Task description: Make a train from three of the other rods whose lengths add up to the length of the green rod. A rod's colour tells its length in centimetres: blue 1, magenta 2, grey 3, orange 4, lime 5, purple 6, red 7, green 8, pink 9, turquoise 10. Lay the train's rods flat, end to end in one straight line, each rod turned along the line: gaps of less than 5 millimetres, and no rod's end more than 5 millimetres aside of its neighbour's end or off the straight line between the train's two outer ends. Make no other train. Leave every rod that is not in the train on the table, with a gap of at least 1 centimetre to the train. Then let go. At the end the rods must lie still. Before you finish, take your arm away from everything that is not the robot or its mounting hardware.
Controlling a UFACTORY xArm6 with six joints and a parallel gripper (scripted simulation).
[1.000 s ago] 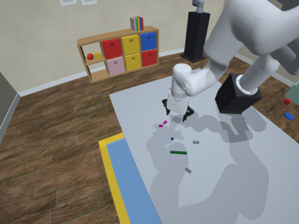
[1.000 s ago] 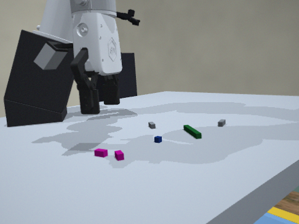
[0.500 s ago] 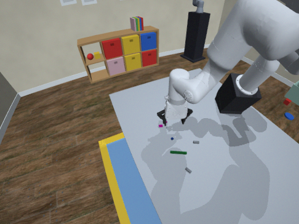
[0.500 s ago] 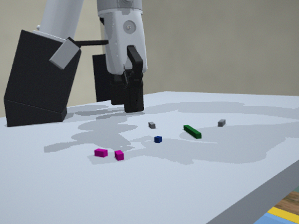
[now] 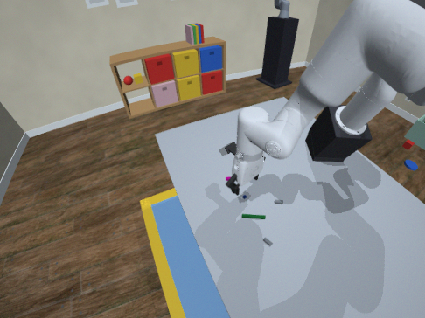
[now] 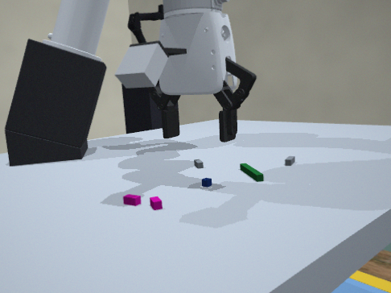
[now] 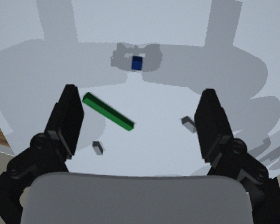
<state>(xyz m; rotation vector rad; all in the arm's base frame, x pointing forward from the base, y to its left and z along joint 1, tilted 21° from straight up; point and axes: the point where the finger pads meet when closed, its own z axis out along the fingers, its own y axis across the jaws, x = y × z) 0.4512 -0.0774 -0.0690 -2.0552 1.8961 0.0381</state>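
Now: the blue rod 1 cm to the left of my hand and 7 cm below it. From my hand the other things lie so: green rod (3 cm ahead, 9 cm to the left, 7 cm below).
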